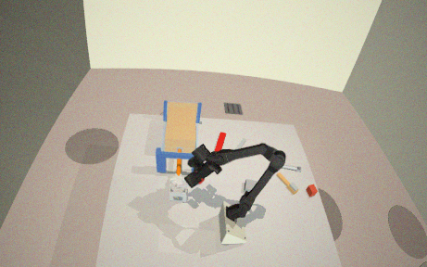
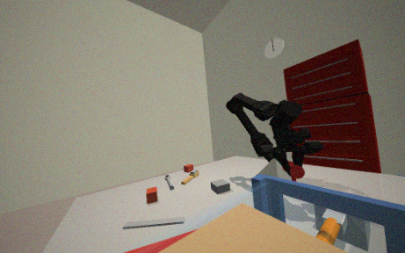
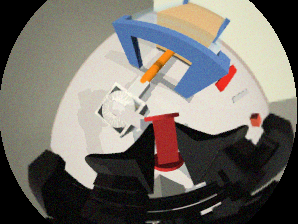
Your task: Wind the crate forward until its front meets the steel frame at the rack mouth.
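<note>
My gripper tip is 2 cm past the winch handle, 2 cm to the right of it and 3 cm above it. From my gripper tip the other things lie so: red knob 1 cm behind, 1 cm to the right; then blue frame 13 cm ahead, 9 cm to the left, 3 cm below; then grey winch 5 cm behind, 8 cm to the left, 10 cm below.
</note>
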